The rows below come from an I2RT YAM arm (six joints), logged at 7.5 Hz.
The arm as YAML. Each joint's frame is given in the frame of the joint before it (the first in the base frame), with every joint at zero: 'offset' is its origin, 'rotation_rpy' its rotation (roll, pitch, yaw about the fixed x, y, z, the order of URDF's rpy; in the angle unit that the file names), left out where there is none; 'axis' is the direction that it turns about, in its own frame. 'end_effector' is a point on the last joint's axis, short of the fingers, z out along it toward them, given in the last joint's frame.
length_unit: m
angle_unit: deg
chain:
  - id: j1
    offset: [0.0, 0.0, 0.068]
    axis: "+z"
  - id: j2
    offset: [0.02, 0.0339, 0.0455]
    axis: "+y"
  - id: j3
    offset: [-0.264, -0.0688, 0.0]
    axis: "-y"
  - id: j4
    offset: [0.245, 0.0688, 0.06]
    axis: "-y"
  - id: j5
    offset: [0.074, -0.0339, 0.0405]
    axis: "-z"
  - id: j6
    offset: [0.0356, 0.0, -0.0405]
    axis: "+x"
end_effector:
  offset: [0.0, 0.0, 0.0]
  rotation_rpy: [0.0, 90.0, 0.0]
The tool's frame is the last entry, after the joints.
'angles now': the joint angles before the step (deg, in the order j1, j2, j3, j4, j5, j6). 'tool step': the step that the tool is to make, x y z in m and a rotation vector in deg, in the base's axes. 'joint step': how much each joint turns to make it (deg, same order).
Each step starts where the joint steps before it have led.
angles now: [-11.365 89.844 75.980 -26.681 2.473 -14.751]
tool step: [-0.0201 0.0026 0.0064 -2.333 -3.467 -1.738]
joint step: [0.009 -5.382 -4.974 3.462 2.366 -0.164]
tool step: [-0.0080 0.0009 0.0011 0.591 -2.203 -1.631]
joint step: [-0.046 -2.205 -2.357 2.037 0.694 1.756]
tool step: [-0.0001 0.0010 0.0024 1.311 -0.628 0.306]
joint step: [0.060 -0.136 0.340 -0.209 -1.004 1.023]
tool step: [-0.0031 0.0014 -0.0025 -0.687 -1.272 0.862]
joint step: [0.091 -1.070 -1.992 2.363 -0.405 -0.784]
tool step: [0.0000 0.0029 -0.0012 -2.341 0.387 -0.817]
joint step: [0.796 -0.137 -0.467 0.497 2.645 -1.116]
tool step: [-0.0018 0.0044 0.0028 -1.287 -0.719 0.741]
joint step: [0.789 -0.802 -0.418 0.665 0.652 -0.946]
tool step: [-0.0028 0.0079 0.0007 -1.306 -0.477 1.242]
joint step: [1.416 -1.073 -1.016 0.747 0.783 -0.955]
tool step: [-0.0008 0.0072 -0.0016 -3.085 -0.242 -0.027]
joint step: [1.610 -0.557 -1.193 1.579 2.950 -1.799]
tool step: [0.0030 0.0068 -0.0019 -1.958 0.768 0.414]
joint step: [1.504 0.584 0.118 0.162 1.963 -1.228]
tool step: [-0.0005 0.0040 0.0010 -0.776 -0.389 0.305]
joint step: [0.805 -0.303 -0.231 0.474 0.805 -0.401]
